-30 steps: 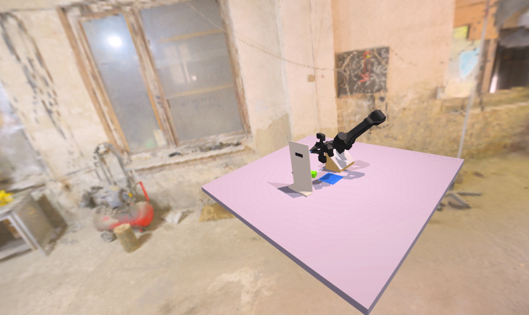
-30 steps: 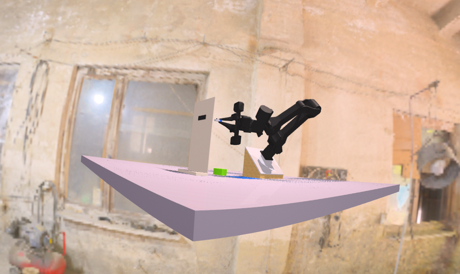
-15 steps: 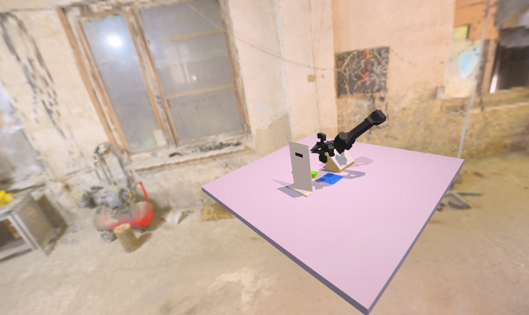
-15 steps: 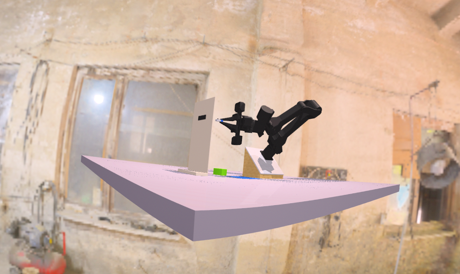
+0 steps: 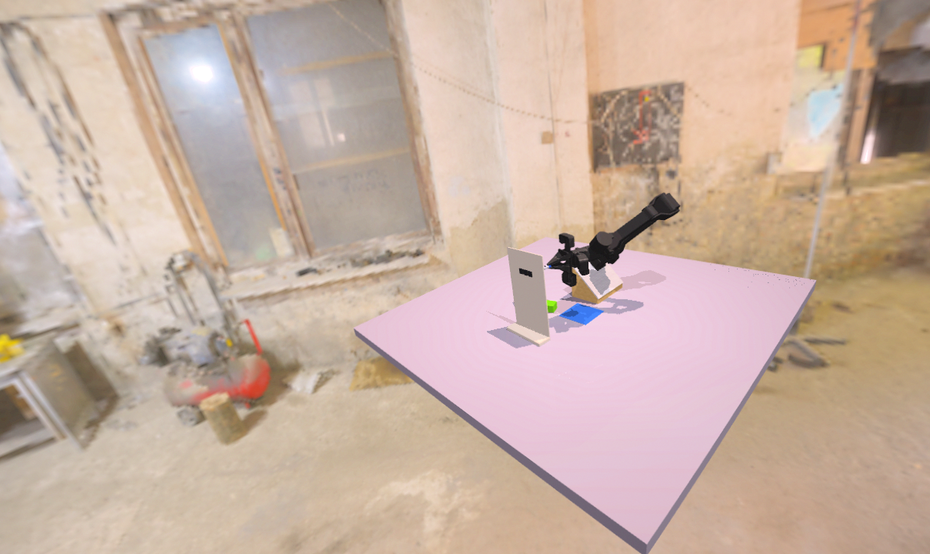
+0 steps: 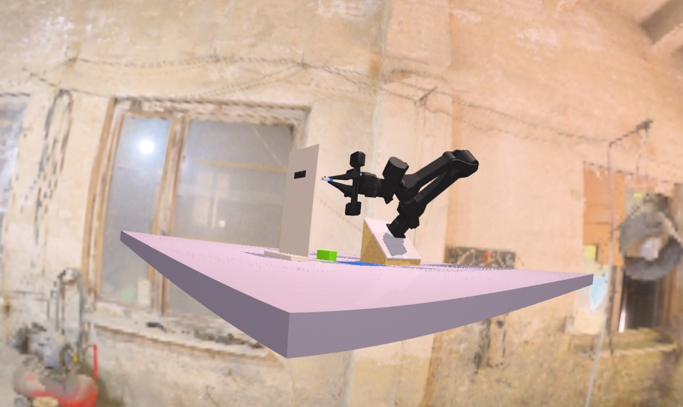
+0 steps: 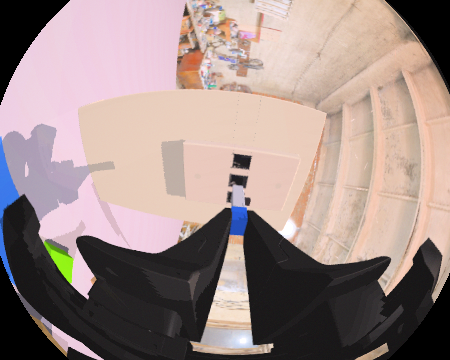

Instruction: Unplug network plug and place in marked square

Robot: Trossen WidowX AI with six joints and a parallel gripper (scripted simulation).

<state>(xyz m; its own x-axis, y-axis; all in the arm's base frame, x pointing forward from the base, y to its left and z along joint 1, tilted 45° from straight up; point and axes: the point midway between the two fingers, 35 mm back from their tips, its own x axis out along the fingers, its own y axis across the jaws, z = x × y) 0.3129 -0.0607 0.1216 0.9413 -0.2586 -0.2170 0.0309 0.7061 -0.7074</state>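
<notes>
Right now the beige upright panel is 80 mm ahead of my gripper tip, 30 mm to the right of it and 90 mm below it. From my gripper tip the other things lie so: grey plug (10 mm ahead).
</notes>
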